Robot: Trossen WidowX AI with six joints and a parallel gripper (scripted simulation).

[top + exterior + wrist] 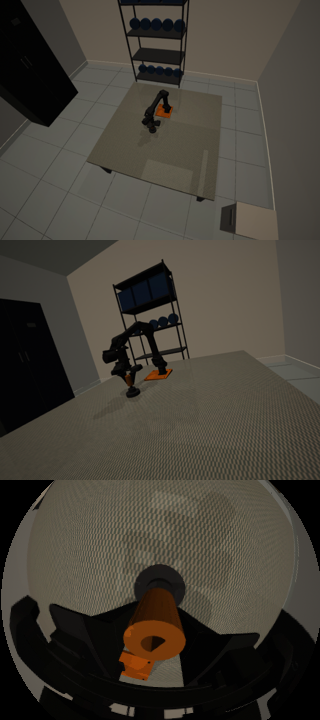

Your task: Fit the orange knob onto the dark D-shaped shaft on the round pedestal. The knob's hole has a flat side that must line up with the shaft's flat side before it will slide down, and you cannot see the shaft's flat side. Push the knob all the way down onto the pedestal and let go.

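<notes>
The orange knob lies 20 mm above my gripper tip. From my gripper tip the other things lie so: pedestal (40 mm below).
</notes>
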